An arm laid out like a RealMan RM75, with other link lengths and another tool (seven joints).
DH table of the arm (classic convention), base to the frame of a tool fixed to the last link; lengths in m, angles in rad. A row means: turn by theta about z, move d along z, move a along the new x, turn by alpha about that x. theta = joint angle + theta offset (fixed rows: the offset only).
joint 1: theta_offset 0, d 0.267, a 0, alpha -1.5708
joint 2: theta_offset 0, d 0, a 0, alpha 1.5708
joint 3: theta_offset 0, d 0.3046, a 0, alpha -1.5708
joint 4: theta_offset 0, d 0, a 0, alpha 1.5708
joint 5: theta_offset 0, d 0.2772, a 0, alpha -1.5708
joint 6: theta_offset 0, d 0, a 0, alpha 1.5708
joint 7: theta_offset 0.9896, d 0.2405, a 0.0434, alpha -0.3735
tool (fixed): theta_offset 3.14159, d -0.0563, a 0, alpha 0
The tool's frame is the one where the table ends.
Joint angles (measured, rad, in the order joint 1, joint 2, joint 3, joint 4, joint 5, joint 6, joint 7), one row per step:
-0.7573 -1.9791 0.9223 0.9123 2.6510 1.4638 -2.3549
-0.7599 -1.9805 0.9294 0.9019 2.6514 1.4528 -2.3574
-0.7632 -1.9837 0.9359 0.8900 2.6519 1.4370 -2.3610
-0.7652 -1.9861 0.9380 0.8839 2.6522 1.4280 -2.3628
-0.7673 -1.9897 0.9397 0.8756 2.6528 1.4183 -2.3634
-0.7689 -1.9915 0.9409 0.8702 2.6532 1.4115 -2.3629
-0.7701 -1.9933 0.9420 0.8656 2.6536 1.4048 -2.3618
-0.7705 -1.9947 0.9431 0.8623 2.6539 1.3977 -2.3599
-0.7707 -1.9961 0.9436 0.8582 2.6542 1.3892 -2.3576
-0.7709 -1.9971 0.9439 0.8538 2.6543 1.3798 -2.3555
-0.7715 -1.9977 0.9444 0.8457 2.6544 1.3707 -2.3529
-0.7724 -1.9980 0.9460 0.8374 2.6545 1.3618 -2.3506
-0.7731 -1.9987 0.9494 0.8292 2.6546 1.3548 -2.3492
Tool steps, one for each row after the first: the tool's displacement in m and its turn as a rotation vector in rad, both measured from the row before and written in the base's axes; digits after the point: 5 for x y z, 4 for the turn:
-0.00048 0.00073 -0.00371 -0.0013 0.0029 0.0008
-0.00023 0.00129 -0.00460 0.0017 0.0016 0.0008
0.00011 0.00082 -0.00249 0.0020 -0.0003 0.0002
-0.00017 0.00040 -0.00357 0.0001 -0.0011 0.0006
-0.00007 0.00045 -0.00202 0.0005 0.0001 -0.0008
-0.00010 0.00040 -0.00184 0.0008 0.0003 -0.0015
-0.00029 0.00048 -0.00130 0.0020 0.0010 -0.0025
-0.00061 0.00058 -0.00130 0.0030 0.0009 -0.0023
-0.00073 0.00079 -0.00104 0.0041 0.0009 -0.0021
-0.00141 0.00034 -0.00175 0.0014 0.0007 -0.0002
-0.00131 0.00033 -0.00183 0.0007 0.0015 -0.0005
-0.00123 -0.00022 -0.00246 -0.0021 0.0019 0.0003

